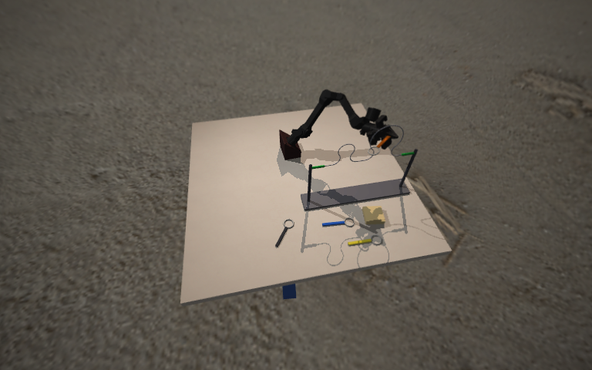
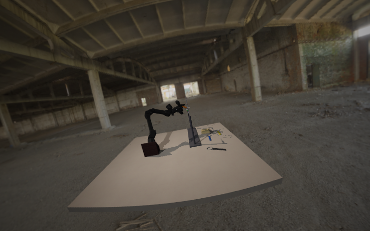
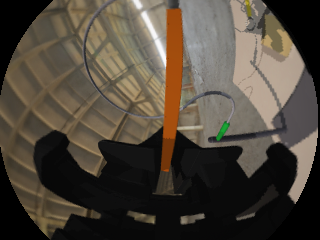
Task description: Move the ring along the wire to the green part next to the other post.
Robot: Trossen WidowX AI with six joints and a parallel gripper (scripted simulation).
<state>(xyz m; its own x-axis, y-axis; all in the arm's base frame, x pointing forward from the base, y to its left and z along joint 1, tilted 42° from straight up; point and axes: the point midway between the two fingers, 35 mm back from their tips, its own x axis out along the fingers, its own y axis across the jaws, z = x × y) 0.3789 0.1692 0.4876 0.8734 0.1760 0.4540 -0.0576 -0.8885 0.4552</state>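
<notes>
The orange-handled ring is 9 cm to the right of my gripper tip and 3 cm below it. From my gripper tip the other things lie so: tan block: 36 cm below, 19 cm ahead, 12 cm to the right; then blue-handled ring: 37 cm below, 30 cm to the right, 20 cm ahead; then yellow-handled ring: 37 cm below, 33 cm ahead, 20 cm to the right.
</notes>
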